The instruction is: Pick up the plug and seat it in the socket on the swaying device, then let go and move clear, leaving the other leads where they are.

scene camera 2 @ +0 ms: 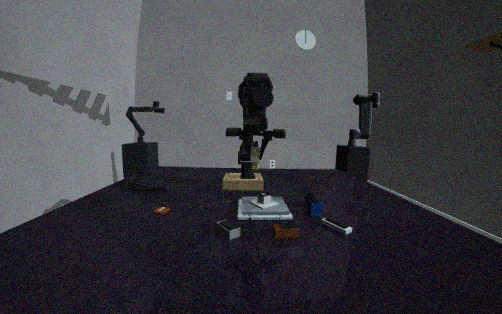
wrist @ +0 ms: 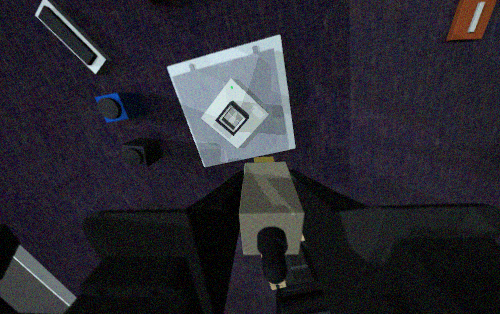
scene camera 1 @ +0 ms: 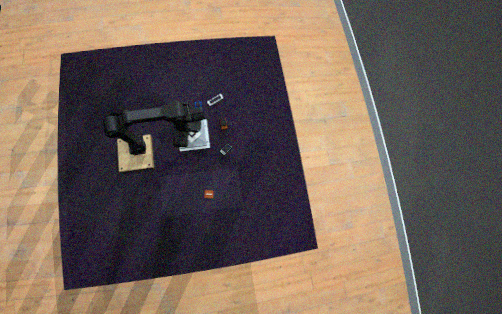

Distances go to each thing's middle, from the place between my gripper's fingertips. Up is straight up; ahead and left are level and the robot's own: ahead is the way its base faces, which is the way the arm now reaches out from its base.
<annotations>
My gripper is now 13 cm above the socket device [scene camera 2: 263, 204], 3 cm to the right of it and 3 cm short of it. The rest, counted from my hand: blue block [wrist: 118, 106]: 18 cm to the left, 14 cm below, 8 cm ahead.
</annotations>
